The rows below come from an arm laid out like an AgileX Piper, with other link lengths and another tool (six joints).
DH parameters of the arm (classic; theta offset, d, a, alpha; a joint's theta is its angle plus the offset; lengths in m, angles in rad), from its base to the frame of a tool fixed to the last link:
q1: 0 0.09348 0 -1.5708
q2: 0.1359 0 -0.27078 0
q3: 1.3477 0 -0.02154 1.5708
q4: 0 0.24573 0 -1.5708
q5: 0 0 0 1.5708
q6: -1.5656 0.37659 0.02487 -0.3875
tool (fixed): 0 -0.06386 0 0
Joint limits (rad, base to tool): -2.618..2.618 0..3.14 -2.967..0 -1.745..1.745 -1.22..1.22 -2.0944..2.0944
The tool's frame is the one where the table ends.
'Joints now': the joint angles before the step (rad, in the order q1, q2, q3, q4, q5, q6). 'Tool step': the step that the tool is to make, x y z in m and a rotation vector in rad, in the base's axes. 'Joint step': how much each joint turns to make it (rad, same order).
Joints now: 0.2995, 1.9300, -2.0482, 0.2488, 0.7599, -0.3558
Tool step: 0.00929, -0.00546, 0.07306, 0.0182, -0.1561, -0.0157
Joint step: 0.0000, -0.0040, -0.1158, -0.0311, -0.0356, -0.0008
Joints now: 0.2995, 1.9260, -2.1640, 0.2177, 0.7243, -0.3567
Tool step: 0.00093, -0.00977, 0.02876, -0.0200, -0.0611, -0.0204
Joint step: -0.0005, -0.0032, -0.0552, -0.0494, 0.0047, 0.0103
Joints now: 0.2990, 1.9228, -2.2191, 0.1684, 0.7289, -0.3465
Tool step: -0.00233, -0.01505, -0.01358, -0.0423, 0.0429, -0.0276
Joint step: -0.0082, -0.0040, -0.0080, -0.0507, 0.0637, 0.0241
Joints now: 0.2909, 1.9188, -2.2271, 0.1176, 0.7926, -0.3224
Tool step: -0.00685, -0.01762, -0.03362, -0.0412, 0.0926, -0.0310
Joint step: -0.0122, -0.0134, 0.0367, -0.0378, 0.0755, 0.0269
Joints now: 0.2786, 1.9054, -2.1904, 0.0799, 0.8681, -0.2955
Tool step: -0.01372, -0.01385, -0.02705, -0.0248, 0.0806, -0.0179
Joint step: -0.0123, -0.0357, 0.0670, -0.0108, 0.0525, 0.0108
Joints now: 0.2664, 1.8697, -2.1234, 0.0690, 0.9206, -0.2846
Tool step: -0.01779, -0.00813, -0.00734, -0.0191, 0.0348, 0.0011
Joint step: -0.0063, -0.0587, 0.0713, -0.0004, 0.0266, -0.0102
